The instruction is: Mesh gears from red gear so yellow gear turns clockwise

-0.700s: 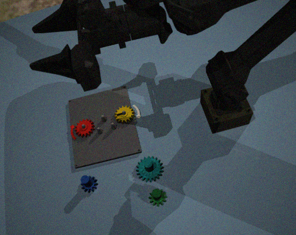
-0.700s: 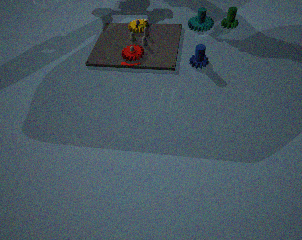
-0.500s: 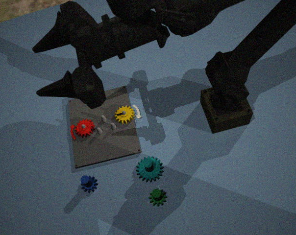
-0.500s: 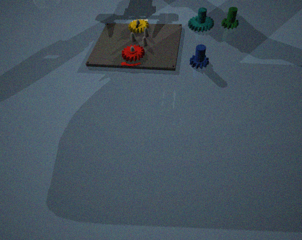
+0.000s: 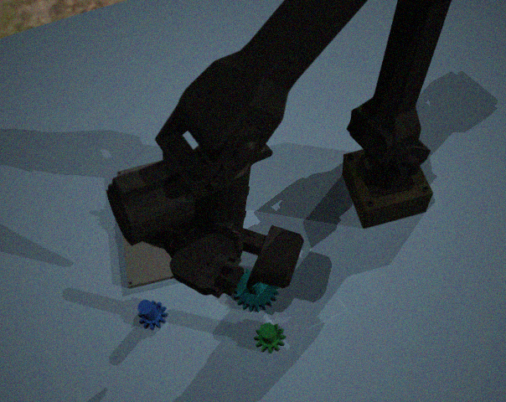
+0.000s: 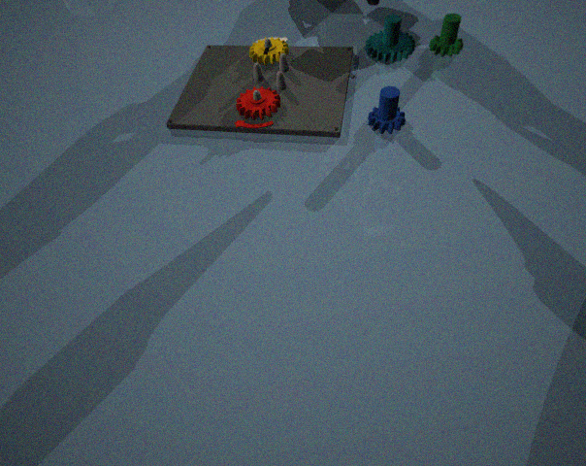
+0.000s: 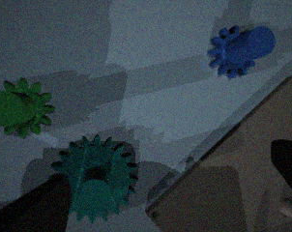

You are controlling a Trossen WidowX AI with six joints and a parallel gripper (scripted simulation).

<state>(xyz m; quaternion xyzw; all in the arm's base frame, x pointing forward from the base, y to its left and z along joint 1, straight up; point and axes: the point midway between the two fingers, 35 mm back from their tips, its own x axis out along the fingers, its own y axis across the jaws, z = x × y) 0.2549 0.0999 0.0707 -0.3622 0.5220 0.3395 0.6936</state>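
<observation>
The teal gear is 70 mm below my gripper tip and 40 mm behind it. The rest, counted from my gripper tip: yellow gear: 160 mm to the right, 70 mm below, 10 mm behind; blue gear: 110 mm ahead, 70 mm below; green gear: 70 mm to the left, 70 mm below, 50 mm behind.
</observation>
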